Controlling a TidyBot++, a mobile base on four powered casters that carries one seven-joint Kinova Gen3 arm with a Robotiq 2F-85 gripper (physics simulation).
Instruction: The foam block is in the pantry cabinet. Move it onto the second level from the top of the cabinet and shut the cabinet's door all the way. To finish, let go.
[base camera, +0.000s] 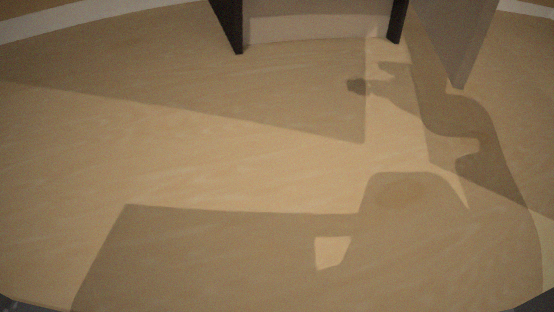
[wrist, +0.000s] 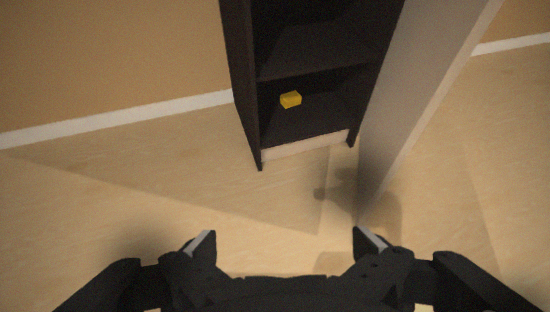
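Note:
The yellow foam block sits on the lowest level of the dark pantry cabinet, toward its left side. The block does not show in the base camera view. The cabinet's grey door stands open at the right side of the cabinet. My gripper is open and empty, its fingers well apart, in front of the cabinet and some distance from the block. The upper levels of the cabinet are cut off by the top of the wrist view.
A tan wall with a white baseboard runs behind the cabinet. The door reaches out over the wooden floor on the right. Shadows of the arm and base lie on the floor in front.

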